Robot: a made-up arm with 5 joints.
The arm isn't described. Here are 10 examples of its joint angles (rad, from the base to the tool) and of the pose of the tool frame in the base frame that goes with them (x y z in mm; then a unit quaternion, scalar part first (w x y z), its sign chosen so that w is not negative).
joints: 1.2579 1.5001 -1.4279 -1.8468 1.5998
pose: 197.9 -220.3 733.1 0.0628 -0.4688 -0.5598 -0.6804
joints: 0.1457 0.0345 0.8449 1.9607 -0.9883
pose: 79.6 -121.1 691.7 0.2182 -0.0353 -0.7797 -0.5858
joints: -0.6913 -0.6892 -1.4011 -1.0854 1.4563
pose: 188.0 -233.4 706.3 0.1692 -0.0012 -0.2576 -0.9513
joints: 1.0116 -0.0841 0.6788 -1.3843 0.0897
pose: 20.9 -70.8 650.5 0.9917 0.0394 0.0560 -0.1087
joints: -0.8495 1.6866 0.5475 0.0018 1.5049
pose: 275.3 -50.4 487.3 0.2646 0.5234 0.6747 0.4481
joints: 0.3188 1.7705 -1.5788 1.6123 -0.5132
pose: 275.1 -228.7 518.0 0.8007 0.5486 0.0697 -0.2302
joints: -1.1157 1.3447 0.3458 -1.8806 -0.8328
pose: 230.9 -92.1 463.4 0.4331 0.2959 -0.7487 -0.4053
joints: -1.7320 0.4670 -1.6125 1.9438 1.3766
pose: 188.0 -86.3 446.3 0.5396 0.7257 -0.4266 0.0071
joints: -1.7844 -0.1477 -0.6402 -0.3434 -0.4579
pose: 270.8 -130.1 496.8 0.5559 0.2887 0.4548 0.6331
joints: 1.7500 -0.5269 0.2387 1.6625 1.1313
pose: 61.3 -71.9 507.3 0.3866 0.7451 0.4816 0.2517
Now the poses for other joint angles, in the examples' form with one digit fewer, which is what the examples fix.
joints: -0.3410 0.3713 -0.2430 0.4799 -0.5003
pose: 239 -187 670 0.997 -0.008 0.044 0.062
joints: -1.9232 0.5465 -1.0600 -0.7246 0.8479
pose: 225 -57 408 0.392 -0.727 -0.213 -0.521
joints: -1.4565 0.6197 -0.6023 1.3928 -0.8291
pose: 267 -118 450 0.842 0.293 0.442 -0.099
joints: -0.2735 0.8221 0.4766 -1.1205 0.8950
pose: 279 -126 657 0.522 0.429 0.668 0.313
